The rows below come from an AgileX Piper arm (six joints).
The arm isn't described. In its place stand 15 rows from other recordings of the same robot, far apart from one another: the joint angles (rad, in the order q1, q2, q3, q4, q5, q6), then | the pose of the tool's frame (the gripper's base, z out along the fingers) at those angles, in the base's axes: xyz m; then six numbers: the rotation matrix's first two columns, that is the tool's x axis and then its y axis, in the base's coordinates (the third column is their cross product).
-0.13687, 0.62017, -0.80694, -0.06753, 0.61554, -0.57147 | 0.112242 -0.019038 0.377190 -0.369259 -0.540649 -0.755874 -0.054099 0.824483 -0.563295
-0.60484, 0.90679, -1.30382, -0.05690, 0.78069, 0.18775 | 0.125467 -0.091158 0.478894 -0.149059 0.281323 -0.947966 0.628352 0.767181 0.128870
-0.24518, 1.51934, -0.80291, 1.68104, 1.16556, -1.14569 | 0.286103 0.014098 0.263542 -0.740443 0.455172 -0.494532 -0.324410 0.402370 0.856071
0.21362, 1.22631, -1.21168, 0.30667, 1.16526, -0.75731 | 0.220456 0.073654 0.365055 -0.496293 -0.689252 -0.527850 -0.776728 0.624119 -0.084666
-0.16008, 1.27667, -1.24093, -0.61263, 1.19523, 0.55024 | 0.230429 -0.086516 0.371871 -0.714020 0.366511 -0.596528 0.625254 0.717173 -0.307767
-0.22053, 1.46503, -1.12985, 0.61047, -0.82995, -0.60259 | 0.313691 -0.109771 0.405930 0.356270 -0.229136 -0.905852 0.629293 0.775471 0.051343
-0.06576, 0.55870, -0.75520, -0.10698, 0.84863, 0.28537 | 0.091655 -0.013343 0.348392 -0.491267 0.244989 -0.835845 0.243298 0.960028 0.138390
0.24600, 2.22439, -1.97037, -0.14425, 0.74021, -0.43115 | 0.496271 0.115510 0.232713 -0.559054 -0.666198 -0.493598 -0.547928 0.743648 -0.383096
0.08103, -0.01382, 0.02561, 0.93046, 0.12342, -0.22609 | 0.055117 0.013489 0.198653 -0.114282 0.634441 -0.764476 -0.137701 0.751974 0.644650
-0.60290, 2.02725, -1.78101, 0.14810, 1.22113, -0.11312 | 0.359361 -0.232069 0.253038 -0.840115 0.503777 -0.201033 0.488365 0.863814 0.123796
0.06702, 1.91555, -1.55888, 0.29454, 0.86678, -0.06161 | 0.416158 0.048115 0.250508 -0.909278 0.067889 -0.410615 -0.043043 0.965976 0.255026
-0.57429, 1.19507, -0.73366, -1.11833, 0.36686, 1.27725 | 0.191915 -0.159141 0.284345 -0.286174 0.394280 -0.873297 0.813609 0.581398 -0.004123
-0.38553, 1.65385, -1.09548, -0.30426, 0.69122, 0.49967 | 0.301715 -0.141204 0.225850 -0.698017 0.557971 -0.448820 0.646221 0.760856 -0.059127
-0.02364, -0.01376, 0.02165, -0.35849, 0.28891, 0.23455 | 0.053961 -0.010375 0.182218 -0.203135 -0.104707 -0.973536 0.099870 0.986865 -0.126979
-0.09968, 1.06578, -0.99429, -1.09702, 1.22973, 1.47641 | 0.170106 -0.093705 0.376109 -0.031880 0.431481 -0.901558 0.966135 0.244392 0.082801
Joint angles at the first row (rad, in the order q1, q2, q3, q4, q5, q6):
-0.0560, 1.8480, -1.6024, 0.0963, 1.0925, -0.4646
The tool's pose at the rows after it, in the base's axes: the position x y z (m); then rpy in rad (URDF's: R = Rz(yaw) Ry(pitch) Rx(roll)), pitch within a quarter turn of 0, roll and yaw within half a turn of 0:
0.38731 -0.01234 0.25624 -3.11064 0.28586 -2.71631
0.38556 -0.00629 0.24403 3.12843 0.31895 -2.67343
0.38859 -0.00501 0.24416 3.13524 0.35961 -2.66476
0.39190 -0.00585 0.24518 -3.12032 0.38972 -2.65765
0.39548 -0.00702 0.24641 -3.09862 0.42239 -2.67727
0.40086 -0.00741 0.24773 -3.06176 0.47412 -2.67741
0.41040 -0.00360 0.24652 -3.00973 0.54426 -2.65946
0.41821 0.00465 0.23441 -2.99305 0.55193 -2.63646
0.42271 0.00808 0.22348 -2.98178 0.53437 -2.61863
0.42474 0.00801 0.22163 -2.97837 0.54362 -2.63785
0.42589 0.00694 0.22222 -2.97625 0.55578 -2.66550
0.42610 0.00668 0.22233 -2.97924 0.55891 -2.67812
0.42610 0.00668 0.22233 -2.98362 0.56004 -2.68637
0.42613 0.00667 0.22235 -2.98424 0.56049 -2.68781
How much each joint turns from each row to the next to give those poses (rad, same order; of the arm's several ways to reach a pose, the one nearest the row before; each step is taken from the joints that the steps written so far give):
-0.0001, 0.0018, 0.0882, 0.0223, -0.0359, -0.0569
0.0001, 0.0012, 0.0512, 0.0819, -0.0494, -0.0898
0.0000, 0.0000, 0.0044, 0.0251, -0.0396, -0.0232
0.0000, 0.0000, 0.0000, -0.0027, -0.0391, -0.0048
0.0000, 0.0000, 0.0000, -0.0063, -0.0433, 0.0230
0.0021, 0.0011, 0.0020, -0.0011, -0.0669, 0.0054
0.0136, 0.0131, 0.0000, 0.0020, -0.0989, 0.0003
0.0230, 0.0345, 0.0000, -0.0058, -0.0494, 0.0008
0.0114, 0.0287, -0.0019, -0.0190, -0.0173, 0.0035
0.0020, 0.0061, 0.0000, -0.0126, -0.0192, 0.0289
0.0000, 0.0001, -0.0001, -0.0166, -0.0156, 0.0388
0.0001, 0.0000, 0.0001, -0.0043, -0.0031, 0.0146
0.0000, 0.0000, 0.0000, 0.0000, 0.0000, 0.0070
-0.0001, 0.0000, -0.0001, 0.0000, -0.0002, 0.0013

